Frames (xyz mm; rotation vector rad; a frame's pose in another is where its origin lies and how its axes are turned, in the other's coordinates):
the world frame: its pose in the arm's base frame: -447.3 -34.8 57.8 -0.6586 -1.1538 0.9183
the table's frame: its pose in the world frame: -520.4 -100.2 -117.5 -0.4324 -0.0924 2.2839
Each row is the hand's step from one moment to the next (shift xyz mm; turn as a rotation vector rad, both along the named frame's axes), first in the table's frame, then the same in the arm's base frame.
Working: the table's frame: its pose in the arm's base frame: -375.9 -535.7 -138.8 1.9515 0.0979 -2.0186

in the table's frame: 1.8 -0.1 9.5 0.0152 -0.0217 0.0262
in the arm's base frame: -9.2 -2.9 -1.2 -0.0313 0.0104 -0.0172
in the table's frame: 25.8 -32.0 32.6 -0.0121 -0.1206 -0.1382
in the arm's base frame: -40.5 16.4 -29.1 0.0987 0.1540 -0.0177
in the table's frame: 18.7 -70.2 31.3 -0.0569 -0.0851 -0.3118
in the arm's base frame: -49.9 54.1 -29.0 0.2756 0.1767 0.0224
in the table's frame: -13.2 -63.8 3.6 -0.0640 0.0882 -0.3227
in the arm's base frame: -21.3 61.6 1.8 0.3349 0.0177 0.0595
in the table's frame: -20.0 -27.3 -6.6 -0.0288 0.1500 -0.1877
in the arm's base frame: -1.2 31.3 14.4 0.2225 -0.0844 0.0439
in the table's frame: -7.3 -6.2 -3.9 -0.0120 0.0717 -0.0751
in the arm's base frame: 2.0 8.3 5.8 0.0923 -0.0447 0.0201
